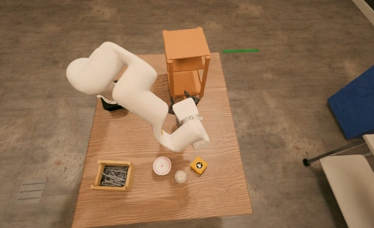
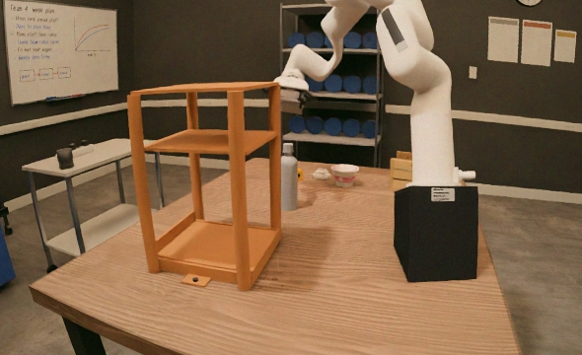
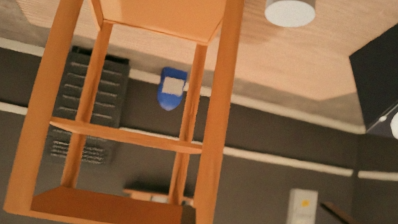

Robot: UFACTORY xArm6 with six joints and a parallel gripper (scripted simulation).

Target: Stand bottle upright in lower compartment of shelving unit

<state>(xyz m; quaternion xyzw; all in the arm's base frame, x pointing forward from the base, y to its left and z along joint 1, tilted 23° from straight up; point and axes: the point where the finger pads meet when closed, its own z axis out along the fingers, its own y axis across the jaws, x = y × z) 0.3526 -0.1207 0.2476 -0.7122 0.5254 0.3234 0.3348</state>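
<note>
My gripper is now 190 mm above the grey bottle. Round my hand: orange shelving unit 100 mm ahead, 300 mm to the left, 130 mm below.
</note>
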